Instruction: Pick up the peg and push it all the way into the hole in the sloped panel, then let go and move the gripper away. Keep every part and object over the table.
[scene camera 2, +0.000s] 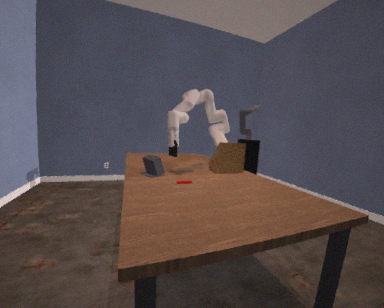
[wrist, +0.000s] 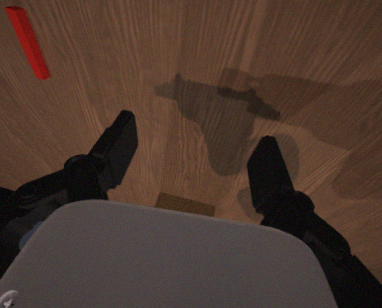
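Seen in the pictures: gripper, between the fingertips: (scene camera 2: 172, 156) (wrist: 196, 139); arm's base, origin of its link: (scene camera 2: 226, 153).
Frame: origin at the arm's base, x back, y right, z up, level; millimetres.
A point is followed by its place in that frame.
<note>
The red peg (scene camera 2: 184, 182) @[x -393, y -269, z -129 mm] (wrist: 30, 45) @[x -396, y -257, z -125 mm] lies flat on the table; in the wrist view it is at the upper left, outside the fingers. The grey block with the sloped panel (scene camera 2: 153, 165) @[x -548, y -117, z -64 mm] stands on the table, left of the peg in the scene view; its hole cannot be made out there, and the block does not show in the wrist view. My gripper (scene camera 2: 173, 152) @[x -413, y -31, z -19 mm] (wrist: 196, 139) @[x -413, y -31, z -19 mm] is wide open and empty. It points down above the table, beyond the peg and the panel as the scene camera sees it, with the peg well apart from both fingers.
A large brown block (scene camera 2: 228, 158) @[x -22, y -77, z -24 mm] stands on the wooden table (scene camera 2: 225, 215) @[x -351, y -659, z -135 mm], right of the panel in the scene view. Part of a brown box-like thing (wrist: 185, 204) @[x -106, y -9, z -119 mm] shows between the fingers' bases in the wrist view. The table's left edge runs close to the grey block.
</note>
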